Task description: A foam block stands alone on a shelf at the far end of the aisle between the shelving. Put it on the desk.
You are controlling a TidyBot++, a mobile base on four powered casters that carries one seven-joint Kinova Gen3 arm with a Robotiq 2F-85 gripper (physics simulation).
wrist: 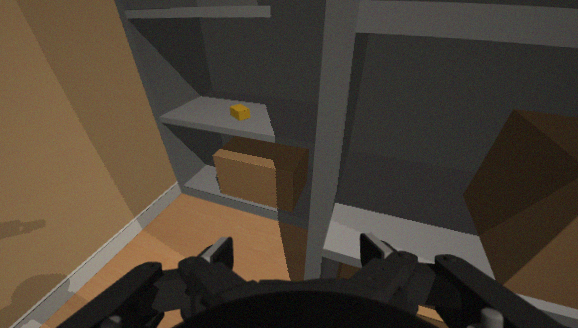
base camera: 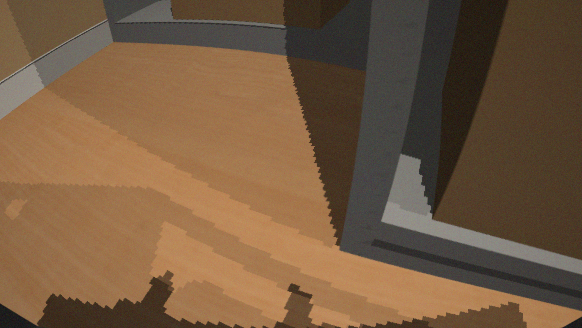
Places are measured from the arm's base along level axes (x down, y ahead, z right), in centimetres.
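Pixels of known places: gripper, between the fingertips: (wrist: pixel 296 249).
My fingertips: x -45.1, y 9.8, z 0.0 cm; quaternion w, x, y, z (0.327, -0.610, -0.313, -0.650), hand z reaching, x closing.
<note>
Ahead of a thing's pixels: the offset from my fingertips to its top centre. Level surfaces: height alone.
A small yellow foam block @(dy +96.4, dx +27.0, dz -20.2 cm) (wrist: pixel 240 112) stands alone on a grey shelf board @(dx +31.5 cm) (wrist: pixel 215 125) of the far shelving, left of centre in the wrist view. The board above it and the board below it also show. My gripper (wrist: pixel 296 249) is open, with nothing between its fingers. In the wrist view its fingertips are low in the picture, and the block lies well beyond them, up and to the left. The block does not show in the base camera view. The desk does not show in either view.
A brown box @(dy +95.5, dx +50.2, dz -10.2 cm) (wrist: pixel 247 175) (base camera: pixel 240 11) sits on the board under the block. Nearer shelving, with a grey upright (wrist: pixel 330 125) (base camera: pixel 385 110), stands on the right and holds a large brown box (wrist: pixel 530 200) (base camera: pixel 525 150). A tan wall (wrist: pixel 75 125) runs along the left.
</note>
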